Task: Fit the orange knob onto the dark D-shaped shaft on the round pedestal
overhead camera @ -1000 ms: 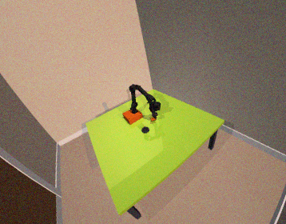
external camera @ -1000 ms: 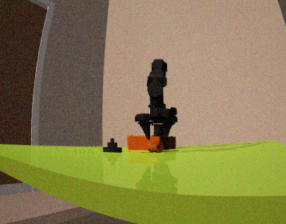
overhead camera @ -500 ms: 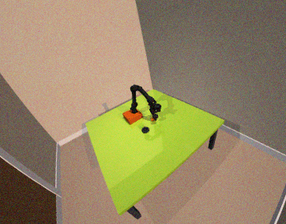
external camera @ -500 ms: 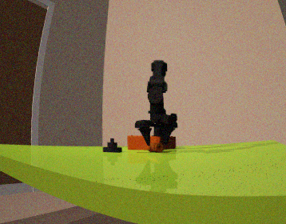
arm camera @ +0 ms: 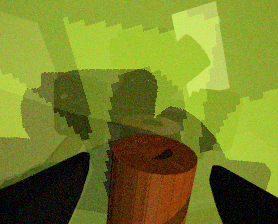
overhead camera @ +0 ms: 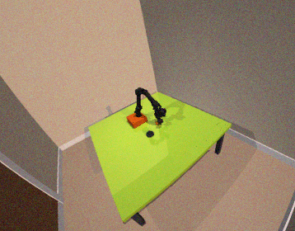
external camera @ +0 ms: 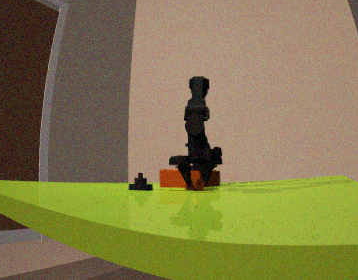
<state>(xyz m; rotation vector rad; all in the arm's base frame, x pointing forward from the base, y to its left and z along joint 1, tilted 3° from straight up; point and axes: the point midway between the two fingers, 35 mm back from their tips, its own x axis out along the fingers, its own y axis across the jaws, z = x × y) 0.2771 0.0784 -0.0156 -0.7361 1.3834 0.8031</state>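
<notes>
Right now the orange knob is 10 mm to the right of my gripper tip, 10 mm behind it and 10 mm above it. From my gripper tip the other things lie so: pedestal 200 mm to the right, 30 mm ahead, 20 mm above.
</notes>
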